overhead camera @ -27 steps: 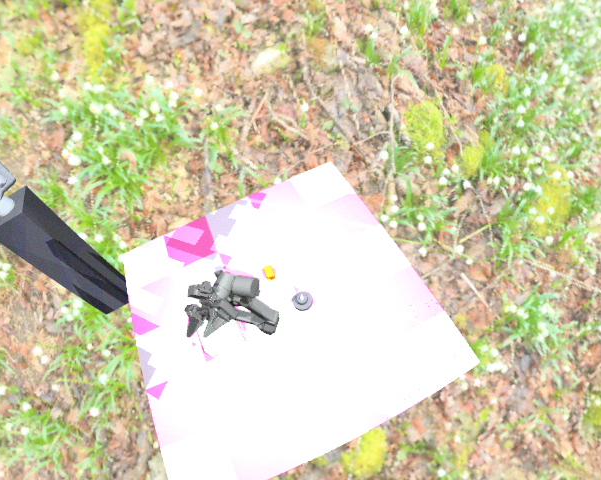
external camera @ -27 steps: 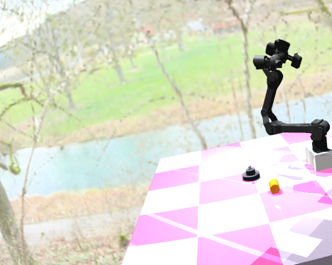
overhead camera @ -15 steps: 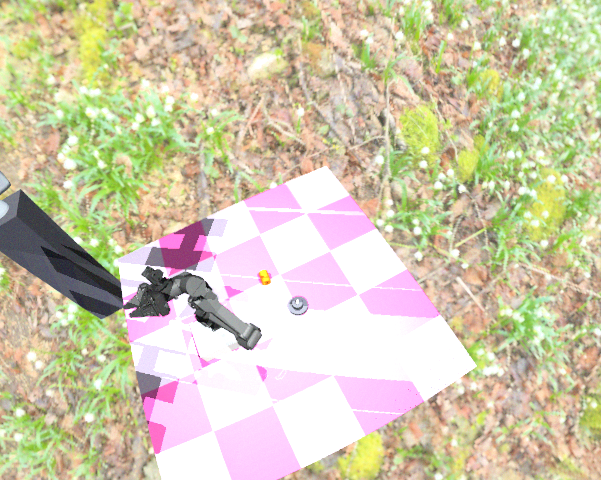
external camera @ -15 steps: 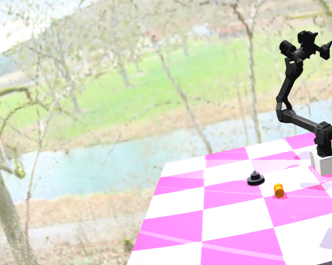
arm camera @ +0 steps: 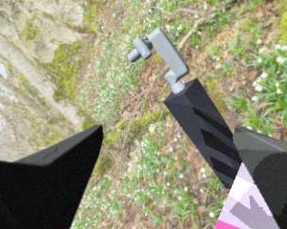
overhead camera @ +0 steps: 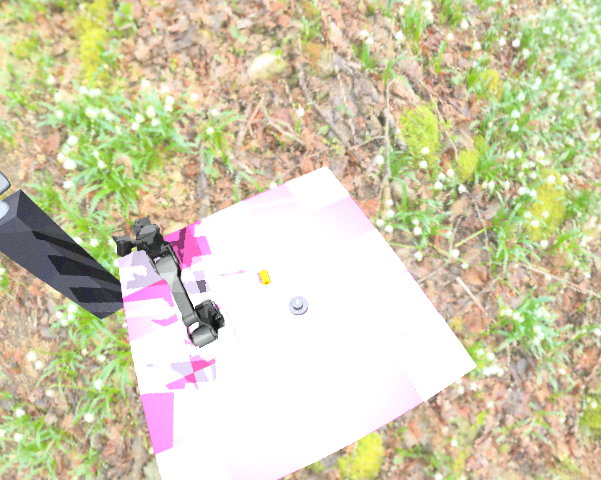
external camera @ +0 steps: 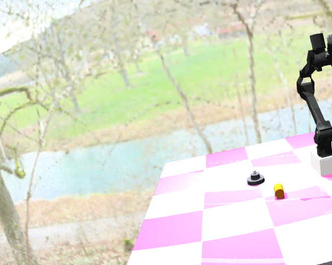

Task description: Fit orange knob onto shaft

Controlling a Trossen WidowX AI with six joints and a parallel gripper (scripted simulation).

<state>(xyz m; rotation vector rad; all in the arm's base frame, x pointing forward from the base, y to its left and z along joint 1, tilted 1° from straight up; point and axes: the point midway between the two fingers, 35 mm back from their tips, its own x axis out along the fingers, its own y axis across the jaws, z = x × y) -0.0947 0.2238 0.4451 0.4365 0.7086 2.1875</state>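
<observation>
My gripper tip is 40 cm short of the orange knob, 11 cm to the left of it and 51 cm above it. The rest, counted from my gripper tip: round pedestal: 46 cm ahead, 33 cm to the right, 50 cm below.
</observation>
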